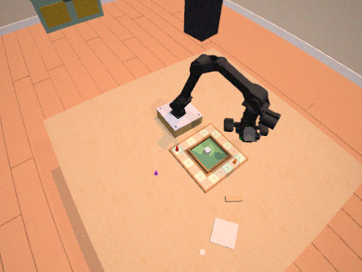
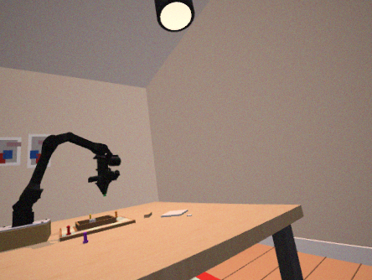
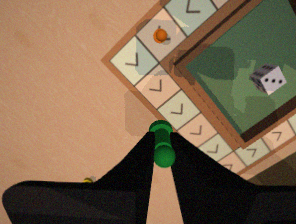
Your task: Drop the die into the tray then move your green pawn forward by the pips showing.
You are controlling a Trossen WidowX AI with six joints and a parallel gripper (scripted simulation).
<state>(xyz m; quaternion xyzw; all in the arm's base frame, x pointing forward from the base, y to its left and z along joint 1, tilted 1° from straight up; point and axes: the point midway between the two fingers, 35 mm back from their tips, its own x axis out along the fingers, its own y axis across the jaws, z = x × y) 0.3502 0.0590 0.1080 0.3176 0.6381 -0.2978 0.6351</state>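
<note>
My gripper tip is now 100 mm past the white die, 100 mm to the left of it and 110 mm above it. From my gripper tip the other things lie so: green pawn: 10 mm above; then green tray: 80 mm behind, 100 mm to the right, 130 mm below; then orange pawn: 40 mm ahead, 50 mm to the right, 110 mm below.
</note>
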